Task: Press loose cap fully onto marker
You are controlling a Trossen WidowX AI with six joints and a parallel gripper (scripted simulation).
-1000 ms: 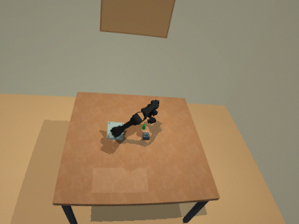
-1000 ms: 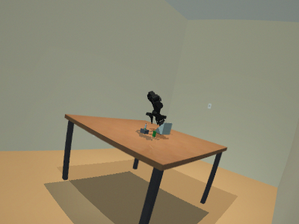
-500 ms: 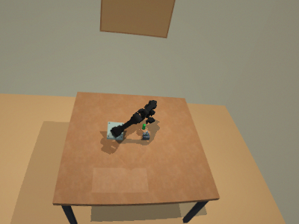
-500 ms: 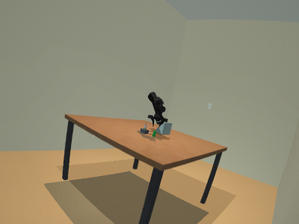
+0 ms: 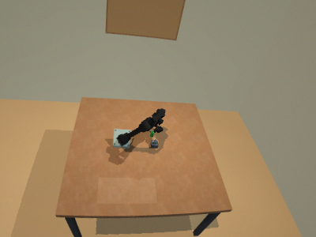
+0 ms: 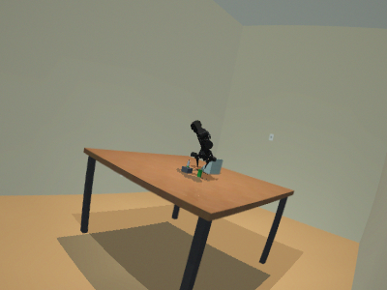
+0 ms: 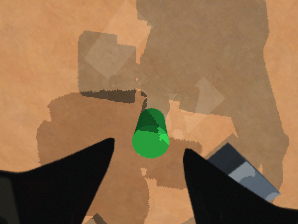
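Now: the marker cap 40 mm below my gripper tip. The rest, counted from my gripper tip: holder block 10 mm ahead, 120 mm to the right, 50 mm below.
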